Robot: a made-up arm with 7 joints.
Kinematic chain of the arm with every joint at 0, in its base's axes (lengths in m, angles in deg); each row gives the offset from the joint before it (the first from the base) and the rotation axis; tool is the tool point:
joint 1: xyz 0 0 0.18 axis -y
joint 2: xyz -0.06 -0.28 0 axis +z
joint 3: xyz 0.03 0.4 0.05 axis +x
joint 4: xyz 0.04 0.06 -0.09 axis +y
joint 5: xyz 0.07 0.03 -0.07 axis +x
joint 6: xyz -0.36 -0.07 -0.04 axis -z
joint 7: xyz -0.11 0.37 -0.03 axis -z
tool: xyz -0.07 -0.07 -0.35
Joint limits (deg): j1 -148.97..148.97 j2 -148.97..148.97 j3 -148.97..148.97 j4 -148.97..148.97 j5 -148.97..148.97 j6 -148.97..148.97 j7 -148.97..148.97
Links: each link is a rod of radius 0.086 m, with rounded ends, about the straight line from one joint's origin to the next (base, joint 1, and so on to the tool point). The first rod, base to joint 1, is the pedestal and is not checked.
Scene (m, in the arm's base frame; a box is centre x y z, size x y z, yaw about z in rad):
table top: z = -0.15
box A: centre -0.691 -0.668 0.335 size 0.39 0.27 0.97 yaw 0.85
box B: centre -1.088 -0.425 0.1 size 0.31 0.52 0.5 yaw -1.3
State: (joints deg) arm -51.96 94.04 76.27 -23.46 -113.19 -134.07 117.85
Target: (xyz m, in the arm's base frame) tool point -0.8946 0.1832 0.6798
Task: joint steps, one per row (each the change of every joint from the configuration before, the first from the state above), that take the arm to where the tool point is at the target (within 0.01 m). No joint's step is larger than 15 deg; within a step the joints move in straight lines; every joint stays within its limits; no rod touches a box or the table.
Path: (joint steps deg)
1: -12.62 -3.89 4.09 -1.40 0.38 -3.73 -7.04
2: -12.61 -3.89 4.08 -1.40 0.38 -3.72 -7.05
3: -12.62 -3.89 4.09 -1.40 0.39 -3.72 -7.04
4: -12.62 -3.88 4.09 -1.41 0.38 -3.73 -7.05
5: 14.03 -11.70 -1.47 -7.73 5.21 8.47 8.07
6: 14.02 -11.69 -1.46 -7.73 5.21 8.46 8.07
7: 14.03 -11.69 -1.47 -7.73 5.21 8.47 8.07
8: 14.02 -11.70 -1.46 -7.73 5.21 8.47 8.07

